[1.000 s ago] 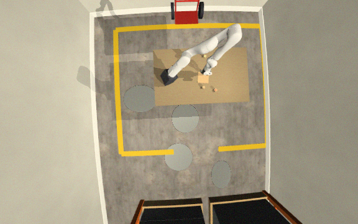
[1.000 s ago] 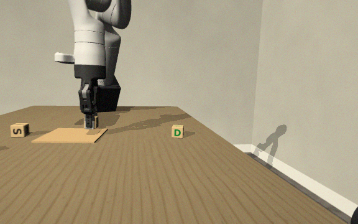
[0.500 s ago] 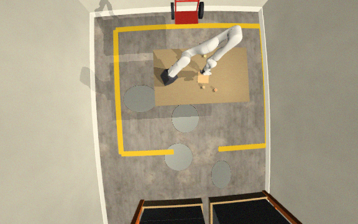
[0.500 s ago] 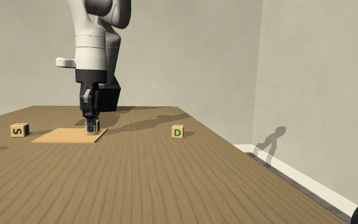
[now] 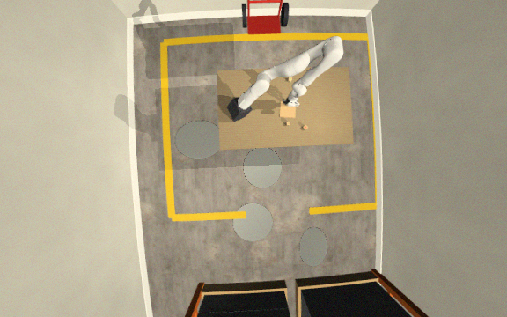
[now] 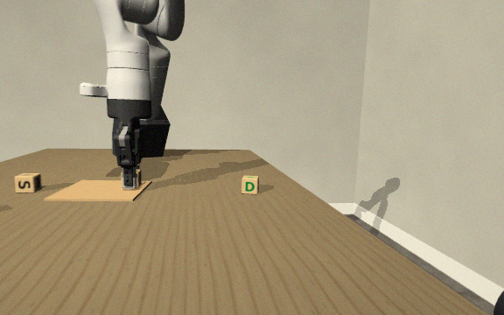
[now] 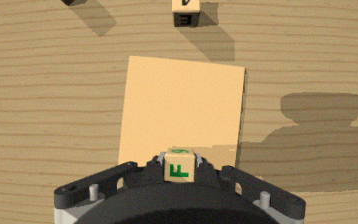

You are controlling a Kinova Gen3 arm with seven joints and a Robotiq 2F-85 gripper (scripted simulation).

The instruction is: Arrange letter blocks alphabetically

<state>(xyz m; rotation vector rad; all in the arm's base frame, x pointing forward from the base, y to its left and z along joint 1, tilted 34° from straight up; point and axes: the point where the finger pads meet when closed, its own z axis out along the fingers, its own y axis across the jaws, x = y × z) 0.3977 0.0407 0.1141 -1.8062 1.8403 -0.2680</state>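
Now: the tan mat 50 mm to the right of my hand and 30 mm below it.
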